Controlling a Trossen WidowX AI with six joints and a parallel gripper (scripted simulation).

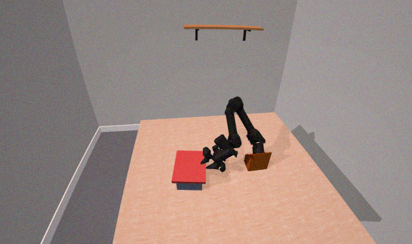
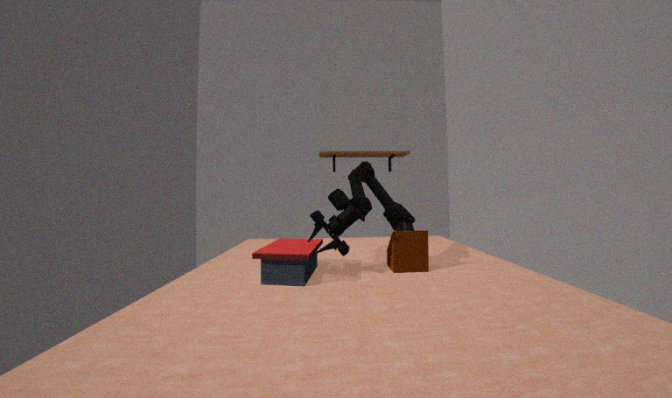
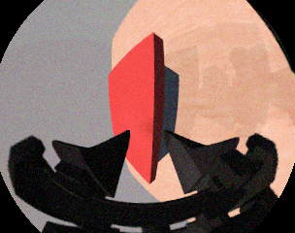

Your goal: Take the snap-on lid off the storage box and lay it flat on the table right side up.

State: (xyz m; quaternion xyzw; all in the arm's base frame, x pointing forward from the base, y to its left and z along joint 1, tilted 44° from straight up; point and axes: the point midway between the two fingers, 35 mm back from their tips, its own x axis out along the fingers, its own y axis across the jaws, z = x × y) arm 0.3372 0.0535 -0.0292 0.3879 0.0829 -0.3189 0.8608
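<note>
Right now the red lid is 80 mm ahead of my gripper tip and 10 mm to the right of it. The rest, counted from my gripper tip: storage box 80 mm ahead, 10 mm to the right, 50 mm below.
</note>
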